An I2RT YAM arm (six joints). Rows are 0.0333 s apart.
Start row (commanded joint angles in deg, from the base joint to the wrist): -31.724, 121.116, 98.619, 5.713, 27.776, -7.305
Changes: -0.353, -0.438, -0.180, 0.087, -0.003, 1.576; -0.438, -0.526, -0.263, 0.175, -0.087, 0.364; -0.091, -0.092, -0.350, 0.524, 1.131, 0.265; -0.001, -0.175, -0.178, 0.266, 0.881, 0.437; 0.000, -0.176, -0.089, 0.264, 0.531, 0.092; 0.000, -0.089, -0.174, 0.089, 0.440, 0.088; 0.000, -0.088, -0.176, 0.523, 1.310, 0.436; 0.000, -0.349, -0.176, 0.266, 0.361, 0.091; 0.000, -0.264, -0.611, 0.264, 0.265, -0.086; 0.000, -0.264, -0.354, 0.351, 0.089, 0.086; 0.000, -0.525, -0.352, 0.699, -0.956, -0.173; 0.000, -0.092, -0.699, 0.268, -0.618, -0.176; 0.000, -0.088, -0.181, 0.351, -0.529, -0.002; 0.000, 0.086, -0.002, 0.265, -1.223, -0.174; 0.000, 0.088, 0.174, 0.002, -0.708, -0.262; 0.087, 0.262, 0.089, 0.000, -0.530, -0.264; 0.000, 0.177, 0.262, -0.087, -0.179, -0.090
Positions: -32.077, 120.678, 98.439, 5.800, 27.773, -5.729; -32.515, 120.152, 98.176, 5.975, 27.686, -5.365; -32.606, 120.060, 97.826, 6.499, 28.817, -5.100; -32.607, 119.885, 97.648, 6.765, 29.698, -4.663; -32.607, 119.709, 97.559, 7.029, 30.229, -4.571; -32.607, 119.620, 97.385, 7.118, 30.669, -4.483; -32.607, 119.532, 97.209, 7.641, 31.979, -4.047; -32.607, 119.183, 97.033, 7.907, 32.340, -3.956; -32.607, 118.919, 96.422, 8.171, 32.605, -4.042; -32.607, 118.655, 96.068, 8.522, 32.694, -3.956; -32.607, 118.130, 95.716, 9.221, 31.738, -4.129; -32.607, 118.038, 95.017, 9.489, 31.120, -4.305; -32.607, 117.950, 94.836, 9.840, 30.591, -4.307; -32.607, 118.036, 94.834, 10.105, 29.368, -4.481; -32.607, 118.124, 95.008, 10.107, 28.660, -4.743; -32.520, 118.386, 95.097, 10.107, 28.130, -5.007; -32.520, 118.563, 95.359, 10.020, 27.951, -5.097
